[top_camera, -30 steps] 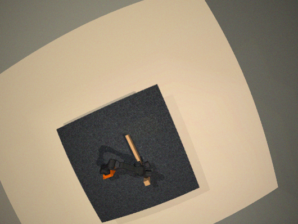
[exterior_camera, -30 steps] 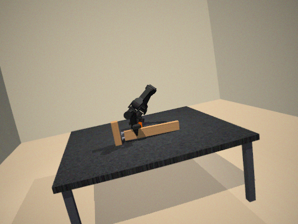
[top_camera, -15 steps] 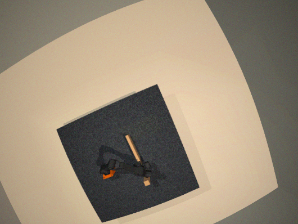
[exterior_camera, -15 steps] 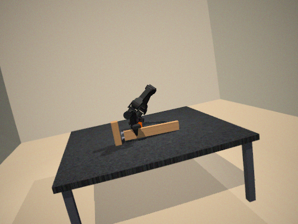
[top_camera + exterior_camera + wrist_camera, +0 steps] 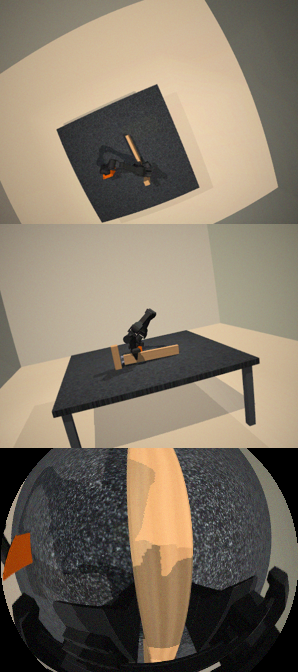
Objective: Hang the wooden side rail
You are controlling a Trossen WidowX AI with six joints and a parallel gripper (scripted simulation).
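Now: gripper tip 140 mm to the left of the headboard post and 40 mm below it.
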